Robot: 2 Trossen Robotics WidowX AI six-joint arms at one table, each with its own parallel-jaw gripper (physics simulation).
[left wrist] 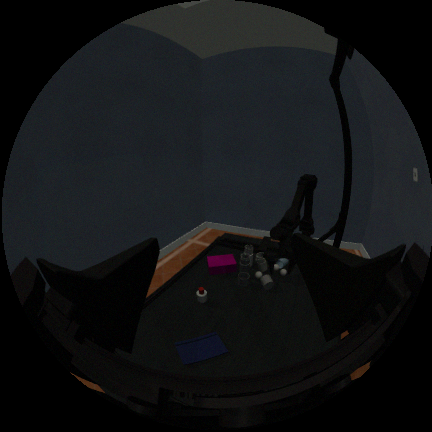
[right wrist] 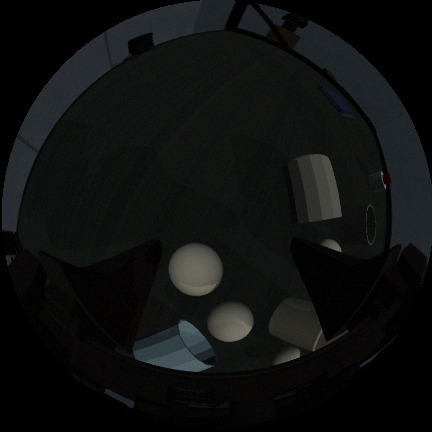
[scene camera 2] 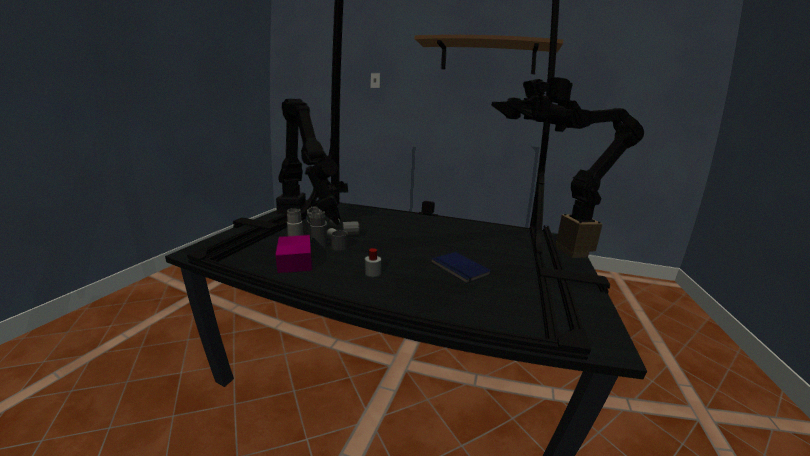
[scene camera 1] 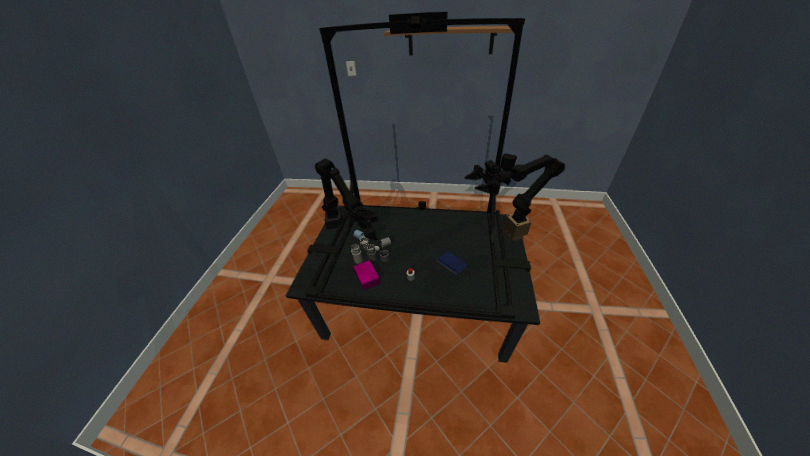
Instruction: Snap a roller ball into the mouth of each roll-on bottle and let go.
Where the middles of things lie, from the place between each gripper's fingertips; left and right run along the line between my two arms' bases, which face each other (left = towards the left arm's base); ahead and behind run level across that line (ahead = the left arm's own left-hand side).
I see my left gripper 60 cm to the left of the light blue cap (right wrist: 179, 345), 42 cm above it and 5 cm past it.
My right hand is 100 mm to the left of the light blue cap.
